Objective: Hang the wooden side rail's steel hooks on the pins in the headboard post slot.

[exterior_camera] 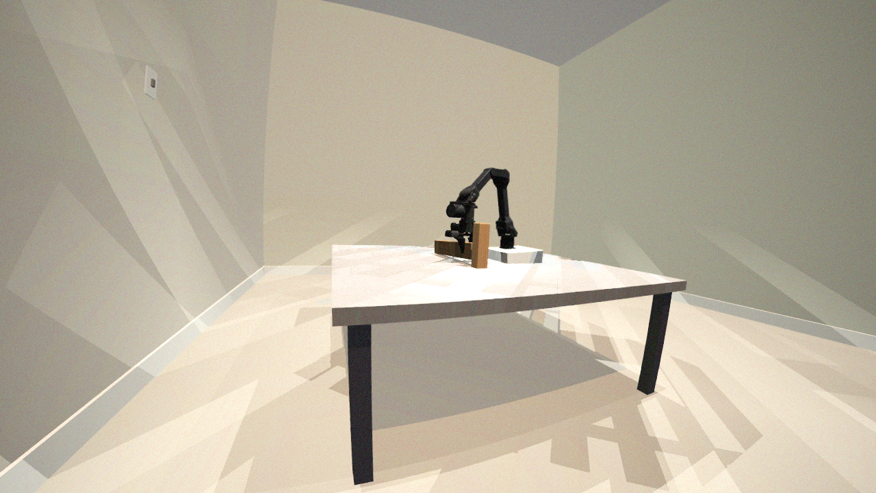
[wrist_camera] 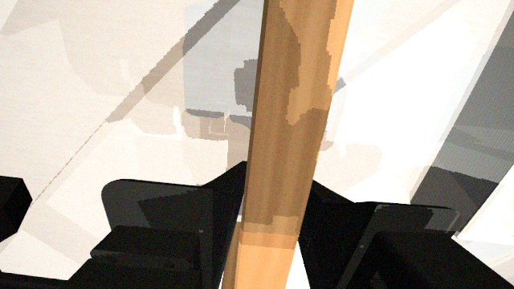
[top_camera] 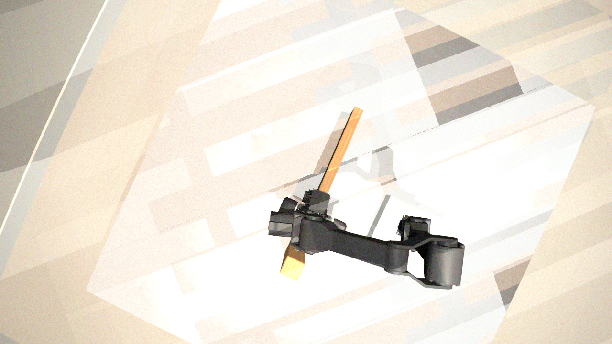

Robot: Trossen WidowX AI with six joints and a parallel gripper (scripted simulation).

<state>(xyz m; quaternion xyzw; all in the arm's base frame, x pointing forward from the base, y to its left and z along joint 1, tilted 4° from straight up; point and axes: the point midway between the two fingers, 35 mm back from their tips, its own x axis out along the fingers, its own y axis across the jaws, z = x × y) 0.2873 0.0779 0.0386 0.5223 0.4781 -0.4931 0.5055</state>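
The headboard post is 120 mm to the left of my gripper tip, 40 mm above it and 10 mm ahead of it.
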